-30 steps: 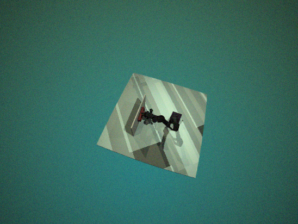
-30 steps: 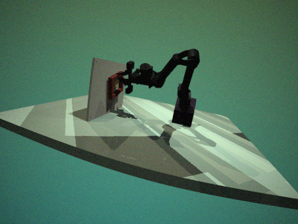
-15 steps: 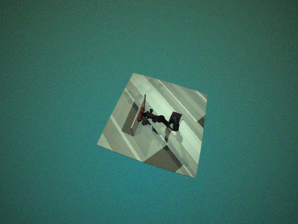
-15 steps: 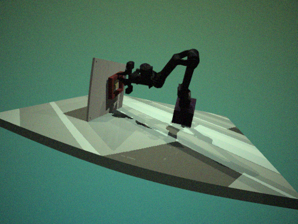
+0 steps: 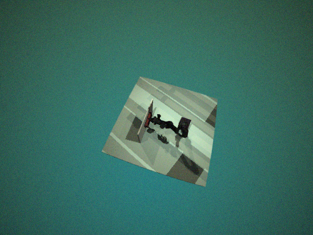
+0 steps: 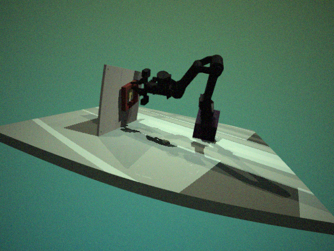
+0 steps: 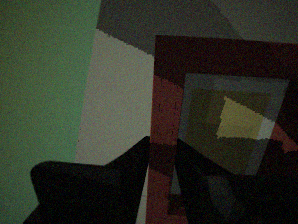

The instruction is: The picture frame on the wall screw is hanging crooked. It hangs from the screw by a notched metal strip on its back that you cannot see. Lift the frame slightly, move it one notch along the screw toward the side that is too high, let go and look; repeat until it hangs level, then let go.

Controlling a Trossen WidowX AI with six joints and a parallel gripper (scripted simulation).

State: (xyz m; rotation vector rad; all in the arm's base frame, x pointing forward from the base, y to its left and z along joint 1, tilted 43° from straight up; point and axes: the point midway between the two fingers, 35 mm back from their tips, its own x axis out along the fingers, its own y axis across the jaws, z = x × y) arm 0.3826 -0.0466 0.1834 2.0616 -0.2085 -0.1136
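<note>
Right now my gripper tip is 10 mm to the left of the red picture frame and 50 mm above it. The rest, counted from my gripper tip: grey wall panel (20 mm ahead, 10 mm to the left, 80 mm below).
</note>
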